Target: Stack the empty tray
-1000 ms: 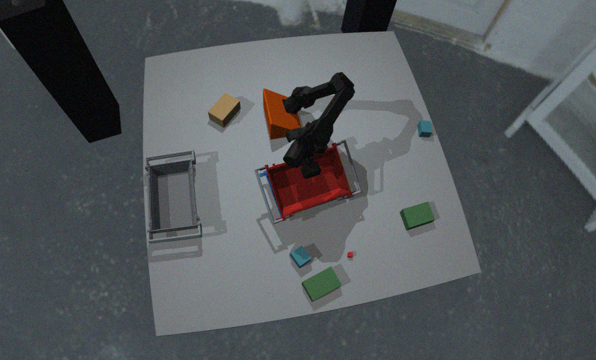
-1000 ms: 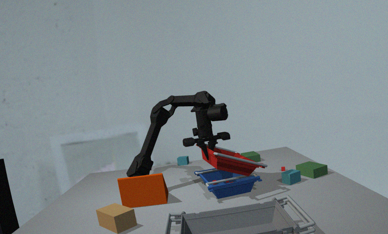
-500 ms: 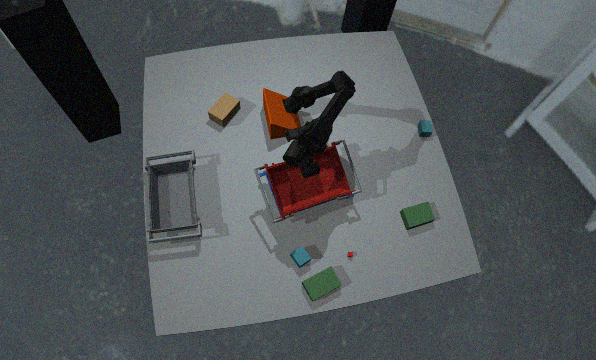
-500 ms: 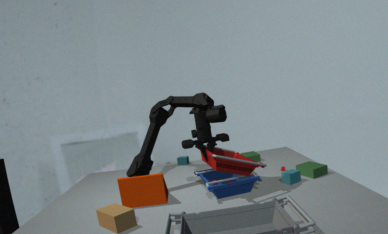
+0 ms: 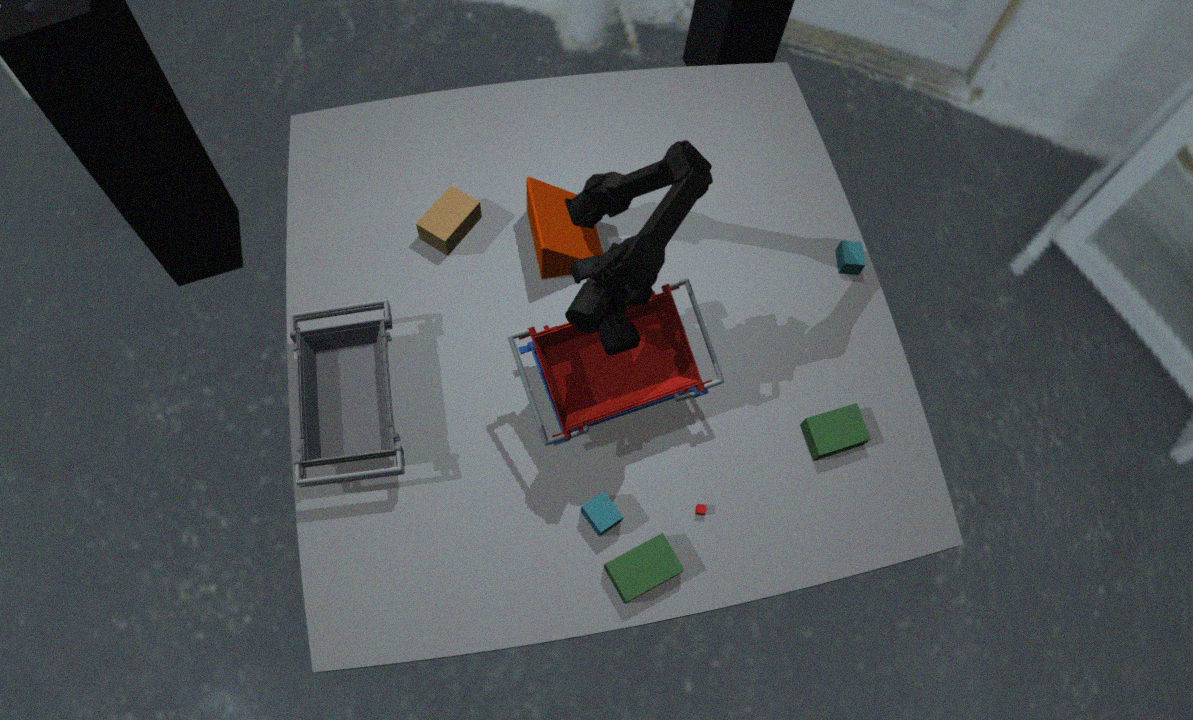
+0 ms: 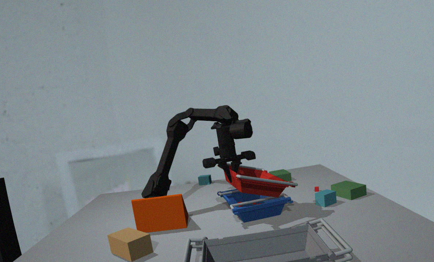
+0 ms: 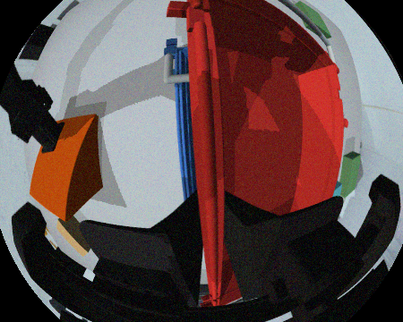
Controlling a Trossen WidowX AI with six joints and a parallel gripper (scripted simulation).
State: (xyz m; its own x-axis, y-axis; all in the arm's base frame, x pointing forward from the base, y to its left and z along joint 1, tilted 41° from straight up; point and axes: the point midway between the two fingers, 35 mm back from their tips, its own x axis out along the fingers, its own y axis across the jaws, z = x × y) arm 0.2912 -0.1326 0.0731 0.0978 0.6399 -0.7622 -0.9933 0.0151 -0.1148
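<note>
Right now the red tray is 8 cm ahead of my gripper tip and 1 cm above it. Also, from my gripper tip: red cube (37 cm ahead, 11 cm below, 9 cm to the left); then tan block (37 cm behind, 22 cm to the right, 9 cm below).
</note>
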